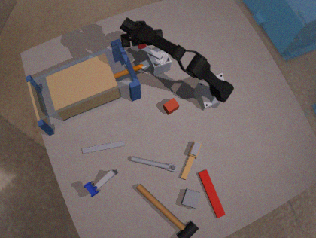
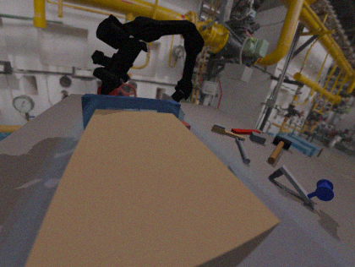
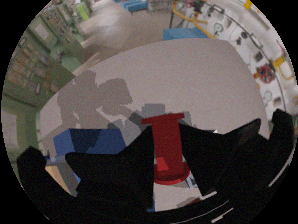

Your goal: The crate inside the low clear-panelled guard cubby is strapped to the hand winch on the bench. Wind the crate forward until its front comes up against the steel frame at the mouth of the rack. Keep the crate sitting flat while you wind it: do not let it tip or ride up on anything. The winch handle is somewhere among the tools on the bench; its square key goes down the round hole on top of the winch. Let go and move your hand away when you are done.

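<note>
Right now the red-knobbed crank is 20 mm behind my gripper tip, 50 mm to the left of it and 30 mm below it. The rest, counted from my gripper tip: blue steel frame 110 mm ahead, 90 mm to the left, 30 mm below; red knob 10 mm ahead, 20 mm to the left; grey winch 70 mm behind, 90 mm to the left, 100 mm below.
</note>
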